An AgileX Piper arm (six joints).
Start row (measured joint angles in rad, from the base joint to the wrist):
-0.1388, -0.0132, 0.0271, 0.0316, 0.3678, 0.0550
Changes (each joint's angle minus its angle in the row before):
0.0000, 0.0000, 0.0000, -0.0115, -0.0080, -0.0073
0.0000, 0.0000, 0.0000, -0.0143, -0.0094, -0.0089
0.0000, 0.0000, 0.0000, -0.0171, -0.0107, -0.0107
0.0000, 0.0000, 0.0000, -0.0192, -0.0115, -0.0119
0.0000, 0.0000, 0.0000, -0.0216, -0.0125, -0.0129
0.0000, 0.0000, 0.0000, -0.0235, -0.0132, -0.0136
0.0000, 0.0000, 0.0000, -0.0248, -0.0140, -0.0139
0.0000, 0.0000, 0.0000, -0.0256, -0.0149, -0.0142
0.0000, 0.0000, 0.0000, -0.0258, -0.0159, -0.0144
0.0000, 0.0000, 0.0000, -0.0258, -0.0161, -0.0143
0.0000, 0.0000, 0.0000, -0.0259, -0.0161, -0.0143
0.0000, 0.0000, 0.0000, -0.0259, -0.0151, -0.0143
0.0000, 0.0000, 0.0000, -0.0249, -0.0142, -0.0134
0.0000, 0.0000, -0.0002, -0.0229, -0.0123, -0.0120
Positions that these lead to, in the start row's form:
-0.1388, -0.0132, 0.0271, 0.0201, 0.3598, 0.0477
-0.1388, -0.0132, 0.0271, 0.0058, 0.3504, 0.0388
-0.1388, -0.0132, 0.0271, -0.0113, 0.3397, 0.0281
-0.1388, -0.0132, 0.0271, -0.0305, 0.3282, 0.0162
-0.1388, -0.0132, 0.0271, -0.0521, 0.3157, 0.0033
-0.1388, -0.0132, 0.0271, -0.0756, 0.3025, -0.0103
-0.1388, -0.0132, 0.0271, -0.1004, 0.2885, -0.0242
-0.1388, -0.0132, 0.0271, -0.1260, 0.2736, -0.0384
-0.1388, -0.0132, 0.0271, -0.1518, 0.2577, -0.0528
-0.1388, -0.0132, 0.0271, -0.1776, 0.2416, -0.0671
-0.1388, -0.0132, 0.0271, -0.2035, 0.2255, -0.0814
-0.1388, -0.0132, 0.0271, -0.2294, 0.2104, -0.0957
-0.1388, -0.0132, 0.0271, -0.2543, 0.1962, -0.1091
-0.1388, -0.0132, 0.0269, -0.2772, 0.1839, -0.1211

